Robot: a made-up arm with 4 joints.
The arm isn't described. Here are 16 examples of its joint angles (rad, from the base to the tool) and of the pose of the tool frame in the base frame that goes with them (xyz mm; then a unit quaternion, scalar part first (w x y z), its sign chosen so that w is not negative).
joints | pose
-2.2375 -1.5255 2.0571 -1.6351 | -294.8 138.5 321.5 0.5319 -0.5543 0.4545 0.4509
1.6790 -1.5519 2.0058 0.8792 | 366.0 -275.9 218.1 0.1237 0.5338 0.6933 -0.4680
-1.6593 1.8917 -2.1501 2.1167 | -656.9 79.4 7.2 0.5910 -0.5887 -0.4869 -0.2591
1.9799 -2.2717 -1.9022 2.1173 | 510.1 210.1 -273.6 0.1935 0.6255 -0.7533 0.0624
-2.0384 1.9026 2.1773 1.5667 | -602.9 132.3 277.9 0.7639 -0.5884 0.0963 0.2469
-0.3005 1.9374 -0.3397 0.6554 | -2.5 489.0 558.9 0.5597 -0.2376 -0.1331 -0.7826
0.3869 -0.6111 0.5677 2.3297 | 162.6 204.3 218.1 0.5860 0.3386 -0.7084 -0.2002
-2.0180 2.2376 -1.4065 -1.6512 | -721.3 -263.8 189.5 0.4336 0.7361 0.5112 -0.0938
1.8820 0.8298 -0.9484 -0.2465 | 668.1 507.8 -63.9 0.2341 -0.5474 0.8012 0.0596
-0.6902 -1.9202 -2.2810 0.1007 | -289.2 -401.0 394.1 0.0661 0.5980 0.7793 -0.1756
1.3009 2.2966 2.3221 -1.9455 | 13.3 61.7 285.9 0.8269 0.4718 0.2069 -0.2255
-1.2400 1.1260 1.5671 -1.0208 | -404.2 51.0 -151.5 0.5543 0.5965 -0.4400 0.3787
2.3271 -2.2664 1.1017 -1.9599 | 202.6 443.2 -385.0 0.5941 -0.3590 -0.0466 -0.7183
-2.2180 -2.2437 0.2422 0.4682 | -567.6 -196.9 158.5 0.2033 -0.6528 -0.3952 0.6136
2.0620 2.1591 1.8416 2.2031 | 187.5 -149.2 -316.8 0.2353 -0.6516 -0.7203 -0.0336
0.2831 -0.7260 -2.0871 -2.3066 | 110.2 531.1 474.5 0.4234 -0.5799 0.3690 -0.5901
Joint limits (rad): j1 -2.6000..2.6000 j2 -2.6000..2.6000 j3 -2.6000..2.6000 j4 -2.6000..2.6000
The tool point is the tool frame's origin. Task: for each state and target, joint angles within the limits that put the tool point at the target. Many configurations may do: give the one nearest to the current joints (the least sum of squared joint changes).
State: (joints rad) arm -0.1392 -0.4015 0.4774 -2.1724
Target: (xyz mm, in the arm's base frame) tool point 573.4 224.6 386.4
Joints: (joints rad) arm 0.5093 -0.9137 0.5556 -2.6000
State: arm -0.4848 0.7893 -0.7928 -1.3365
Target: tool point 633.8 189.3 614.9
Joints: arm 0.2122 1.1493 -1.3729 -1.7063
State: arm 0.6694 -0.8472 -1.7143 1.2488
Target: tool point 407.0 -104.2 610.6
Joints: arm 0.5881 -0.8252 -2.0137 1.6394
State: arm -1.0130 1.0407 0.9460 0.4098
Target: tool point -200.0 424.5 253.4
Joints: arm -0.7609 1.0817 0.8661 0.9546
